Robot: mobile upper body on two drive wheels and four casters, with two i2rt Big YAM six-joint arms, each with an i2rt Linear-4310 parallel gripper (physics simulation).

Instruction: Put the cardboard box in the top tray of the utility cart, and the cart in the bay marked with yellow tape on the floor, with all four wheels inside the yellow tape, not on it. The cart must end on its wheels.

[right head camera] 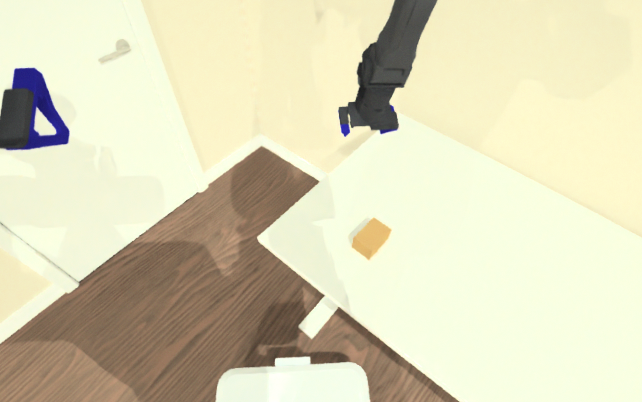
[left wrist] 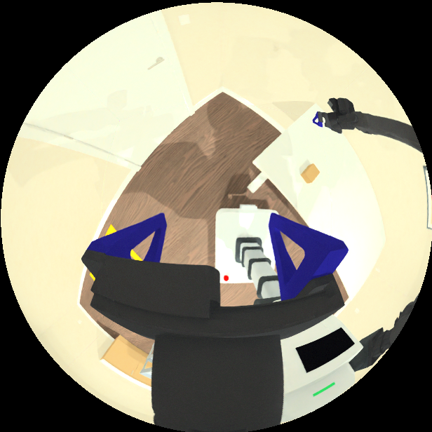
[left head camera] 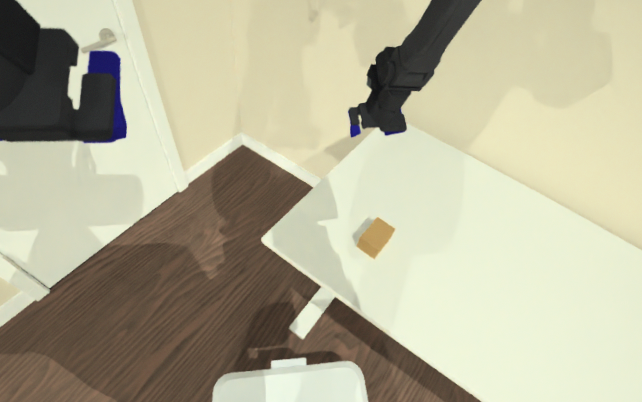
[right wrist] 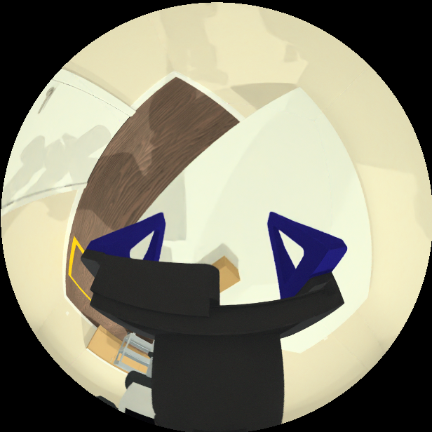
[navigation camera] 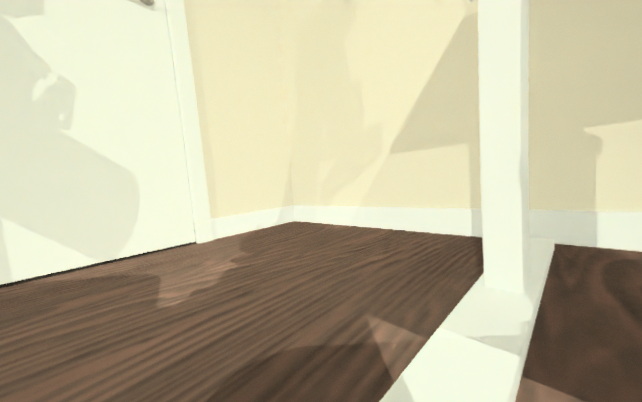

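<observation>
The small cardboard box (left head camera: 376, 237) (right head camera: 371, 238) (left wrist: 310, 173) (right wrist: 229, 276) rests on the white table (left head camera: 500, 300) (right head camera: 500, 300) (right wrist: 325, 200); a finger mount partly hides it in the right wrist view. My right gripper (left head camera: 374, 132) (right head camera: 367, 131) (right wrist: 216, 217) is open and empty, high over the table's far end, beyond the box. My left gripper (left wrist: 217, 218) is open and empty, raised left of the table. Yellow tape (left wrist: 111, 230) (right wrist: 72, 260) partly shows on the floor at the left. A grey frame (right wrist: 123, 350), apparently the utility cart, shows at the lower left, mostly hidden.
A larger tan block (left wrist: 117, 352) (right wrist: 100, 345) stands by the grey frame. A white door (left head camera: 150, 145) (right head camera: 165, 145) is at the left. My white base (left head camera: 320, 385) (right head camera: 320, 385) is close to the table's near edge. A table leg (navigation camera: 502, 150) with a long foot (navigation camera: 460, 365) stands ahead.
</observation>
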